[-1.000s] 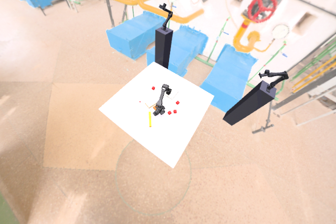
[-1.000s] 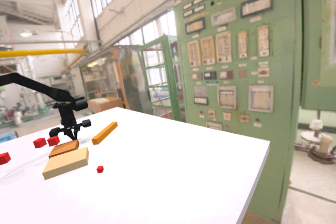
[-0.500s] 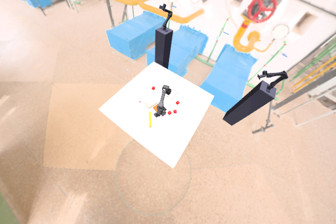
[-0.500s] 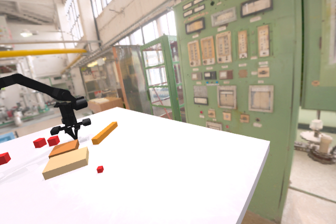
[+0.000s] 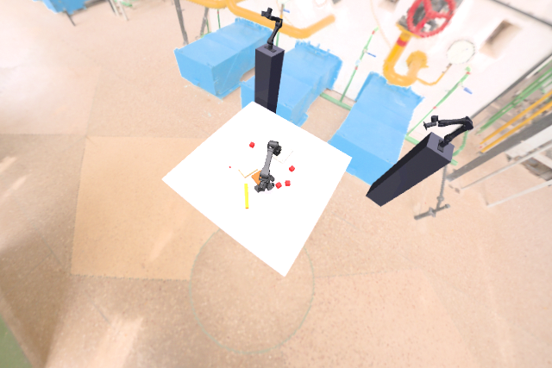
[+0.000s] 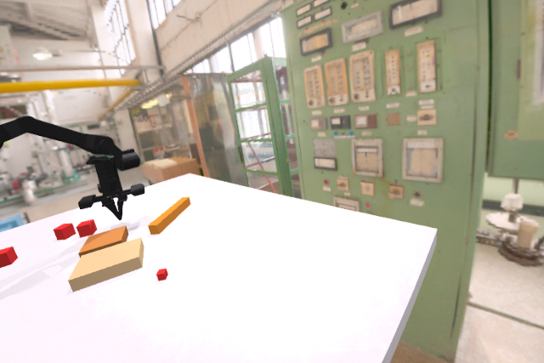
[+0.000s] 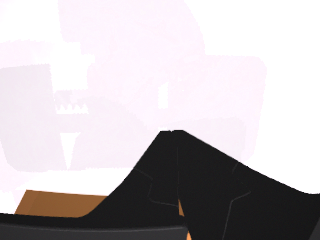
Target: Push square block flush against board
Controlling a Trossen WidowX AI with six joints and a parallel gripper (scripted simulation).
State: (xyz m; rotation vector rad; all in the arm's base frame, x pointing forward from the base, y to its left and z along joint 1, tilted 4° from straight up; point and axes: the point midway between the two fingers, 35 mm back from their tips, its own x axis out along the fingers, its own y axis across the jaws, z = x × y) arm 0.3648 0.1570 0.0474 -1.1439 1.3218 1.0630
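Right now the square block is 10 cm to the right of my gripper tip, 5 cm behind it and 2 cm below it. Round my gripper tip: long orange-yellow bar 15 cm ahead, 6 cm to the right, 2 cm below; tan board 23 cm to the right, 4 cm behind, 2 cm below.
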